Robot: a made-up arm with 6 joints.
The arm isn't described. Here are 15 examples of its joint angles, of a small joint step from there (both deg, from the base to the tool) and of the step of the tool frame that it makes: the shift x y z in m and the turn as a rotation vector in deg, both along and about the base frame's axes.
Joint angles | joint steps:
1: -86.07 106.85 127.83 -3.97 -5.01 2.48 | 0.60 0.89 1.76 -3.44 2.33 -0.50
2: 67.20 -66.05 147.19 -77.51 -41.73 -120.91 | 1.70 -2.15 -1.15 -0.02 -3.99 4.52
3: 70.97 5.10 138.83 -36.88 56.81 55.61 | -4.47 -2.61 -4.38 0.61 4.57 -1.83
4: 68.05 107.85 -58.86 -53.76 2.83 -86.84 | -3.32 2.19 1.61 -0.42 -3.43 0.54
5: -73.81 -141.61 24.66 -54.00 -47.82 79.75 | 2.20 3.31 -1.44 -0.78 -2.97 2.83
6: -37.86 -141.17 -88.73 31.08 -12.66 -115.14 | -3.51 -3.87 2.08 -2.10 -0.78 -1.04
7: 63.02 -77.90 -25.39 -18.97 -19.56 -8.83 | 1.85 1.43 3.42 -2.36 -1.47 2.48
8: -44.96 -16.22 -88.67 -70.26 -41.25 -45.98 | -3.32 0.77 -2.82 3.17 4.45 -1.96
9: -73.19 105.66 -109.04 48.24 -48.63 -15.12 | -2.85 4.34 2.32 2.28 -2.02 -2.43
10: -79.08 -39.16 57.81 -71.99 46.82 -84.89 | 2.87 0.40 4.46 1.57 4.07 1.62
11: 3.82 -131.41 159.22 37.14 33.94 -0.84 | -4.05 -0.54 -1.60 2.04 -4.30 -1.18
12: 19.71 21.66 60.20 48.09 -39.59 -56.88 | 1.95 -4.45 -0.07 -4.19 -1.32 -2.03
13: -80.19 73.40 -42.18 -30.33 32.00 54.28 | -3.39 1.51 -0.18 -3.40 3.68 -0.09
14: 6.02 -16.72 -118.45 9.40 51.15 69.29 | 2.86 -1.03 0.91 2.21 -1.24 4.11
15: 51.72 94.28 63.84 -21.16 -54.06 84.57 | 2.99 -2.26 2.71 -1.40 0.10 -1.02
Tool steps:
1: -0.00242 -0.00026 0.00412 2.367 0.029 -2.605
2: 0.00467 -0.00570 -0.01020 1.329 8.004 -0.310
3: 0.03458 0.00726 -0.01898 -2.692 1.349 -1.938
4: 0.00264 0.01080 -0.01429 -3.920 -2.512 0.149
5: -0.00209 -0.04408 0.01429 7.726 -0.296 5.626
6: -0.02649 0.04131 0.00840 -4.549 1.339 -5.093
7: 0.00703 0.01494 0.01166 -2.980 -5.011 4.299
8: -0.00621 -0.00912 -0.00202 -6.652 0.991 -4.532
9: -0.02150 0.00477 -0.00231 1.047 -0.468 -3.281
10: 0.00590 0.00499 -0.01540 -4.676 -0.299 6.987
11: -0.00688 0.00750 0.01353 -2.229 4.668 -5.018
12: 0.02265 -0.01312 0.00555 -1.611 -0.280 -4.663
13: -0.00643 -0.02211 -0.00193 -3.737 1.019 2.445
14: -0.00193 0.01001 0.00460 3.908 0.734 0.776
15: 0.00314 -0.01587 0.01508 3.425 2.108 0.218
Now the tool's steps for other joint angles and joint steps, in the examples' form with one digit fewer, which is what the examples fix.
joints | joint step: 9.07 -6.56 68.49 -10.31 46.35 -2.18 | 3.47 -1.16 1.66 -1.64 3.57 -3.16
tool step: -0.0101 0.0019 0.0088 5.50 -4.82 0.13
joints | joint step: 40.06 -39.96 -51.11 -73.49 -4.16 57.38 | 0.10 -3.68 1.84 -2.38 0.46 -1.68
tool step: -0.0010 -0.0302 -0.0123 -1.04 0.22 -3.69
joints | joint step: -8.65 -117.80 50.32 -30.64 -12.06 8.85 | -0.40 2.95 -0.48 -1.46 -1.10 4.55
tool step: 0.0213 -0.0081 0.0013 2.80 4.31 -0.93
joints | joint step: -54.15 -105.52 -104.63 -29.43 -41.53 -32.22 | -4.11 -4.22 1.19 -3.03 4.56 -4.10
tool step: -0.0370 0.0299 0.0108 -0.78 1.86 -8.03
